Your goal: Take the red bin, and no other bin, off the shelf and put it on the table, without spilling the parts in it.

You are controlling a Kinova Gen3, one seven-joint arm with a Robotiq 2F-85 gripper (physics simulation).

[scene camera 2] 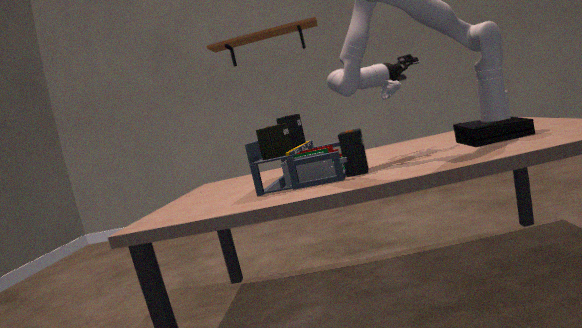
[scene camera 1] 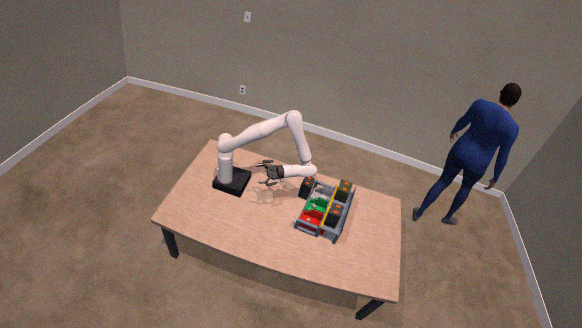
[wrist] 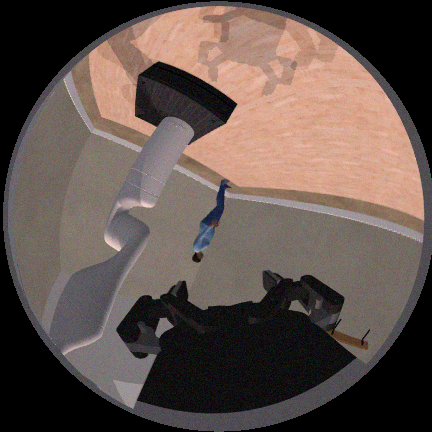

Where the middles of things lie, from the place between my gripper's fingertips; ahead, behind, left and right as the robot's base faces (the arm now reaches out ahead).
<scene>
Right now the black box [scene camera 2: 351, 142] is 28 cm ahead of my hand, 24 cm to the left of it and 23 cm below it.
</scene>
